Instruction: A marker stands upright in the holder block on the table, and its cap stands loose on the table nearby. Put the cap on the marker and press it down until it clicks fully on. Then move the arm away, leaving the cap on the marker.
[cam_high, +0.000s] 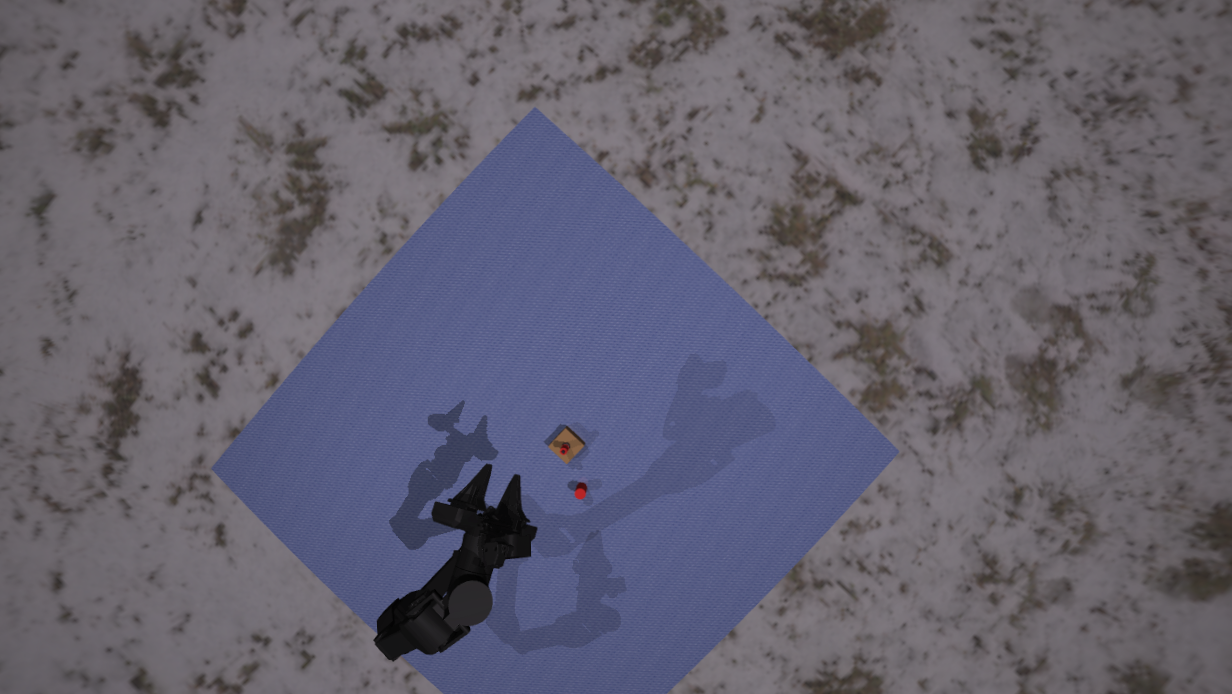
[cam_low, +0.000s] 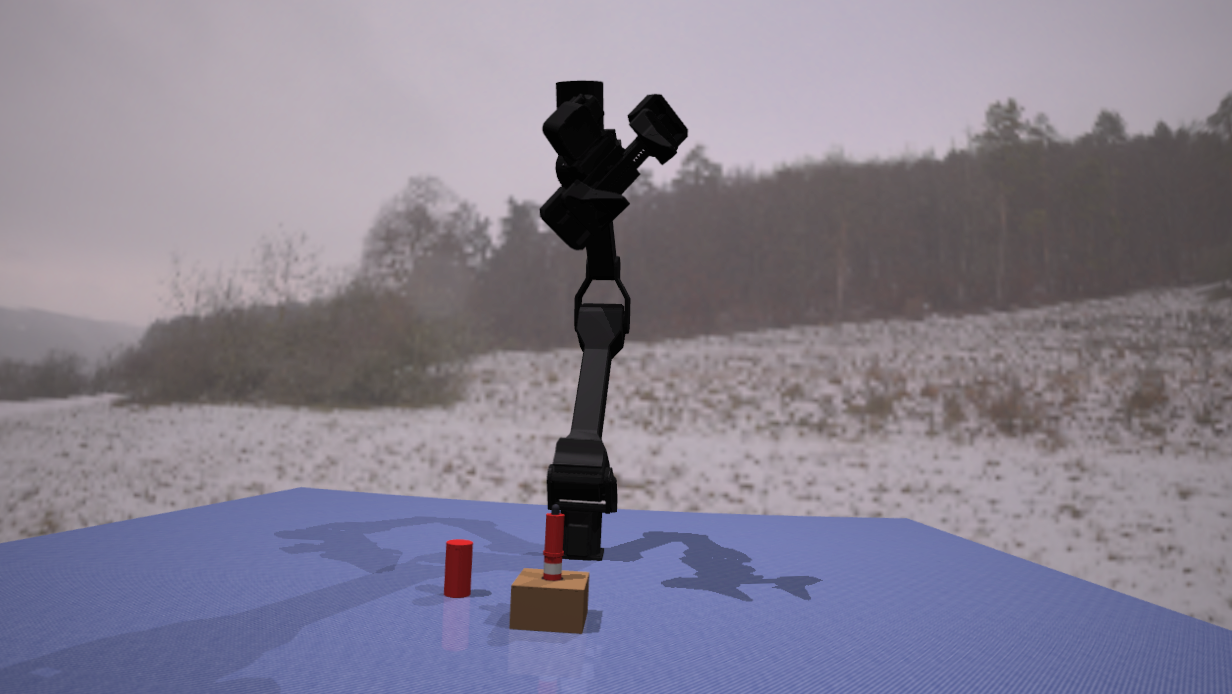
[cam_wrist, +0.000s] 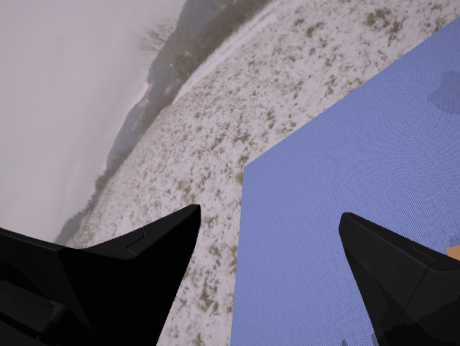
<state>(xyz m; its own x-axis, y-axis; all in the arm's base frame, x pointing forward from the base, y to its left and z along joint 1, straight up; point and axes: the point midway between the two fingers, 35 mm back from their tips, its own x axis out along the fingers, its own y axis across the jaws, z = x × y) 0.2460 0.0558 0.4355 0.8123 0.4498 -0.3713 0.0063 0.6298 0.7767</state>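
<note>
Now: the red cap 40 cm below my gripper tip, 18 cm to the right of it and 5 cm behind it. Also, from my gripper tip: holder block: 40 cm below, 7 cm to the right, 1 cm ahead.
</note>
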